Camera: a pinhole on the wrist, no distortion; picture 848 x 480 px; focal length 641.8 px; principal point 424.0 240.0 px. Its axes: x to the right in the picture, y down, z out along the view. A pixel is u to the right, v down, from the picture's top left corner.
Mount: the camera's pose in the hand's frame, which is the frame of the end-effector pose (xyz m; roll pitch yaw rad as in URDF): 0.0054 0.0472 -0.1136 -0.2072 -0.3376 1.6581
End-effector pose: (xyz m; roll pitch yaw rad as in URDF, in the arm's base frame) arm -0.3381 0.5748 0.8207 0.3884 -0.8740 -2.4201
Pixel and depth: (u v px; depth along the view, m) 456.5 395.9 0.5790
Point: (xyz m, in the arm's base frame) -0.2134 1.0421 0.8480
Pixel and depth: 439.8 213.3 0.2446
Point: -0.3167 0.6896 0.8606
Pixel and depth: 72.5 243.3 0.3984
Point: -0.5067 0.8801 0.8196
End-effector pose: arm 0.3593 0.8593 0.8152 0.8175 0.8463 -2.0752
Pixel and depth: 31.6 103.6 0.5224
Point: -0.0520 1.1511 0.7006
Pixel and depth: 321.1 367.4 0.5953
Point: 0.0049 1.1434 1.0242
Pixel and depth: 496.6 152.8 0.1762
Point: 0.3092 0.8507 0.8485
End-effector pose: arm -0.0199 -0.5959 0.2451 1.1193 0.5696 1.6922
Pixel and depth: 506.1 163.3 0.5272
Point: 0.3693 -0.5117 0.3604
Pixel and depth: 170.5 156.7 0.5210
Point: 0.4093 -0.6301 0.1173
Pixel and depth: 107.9 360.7 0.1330
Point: -0.0015 -0.6588 0.2132
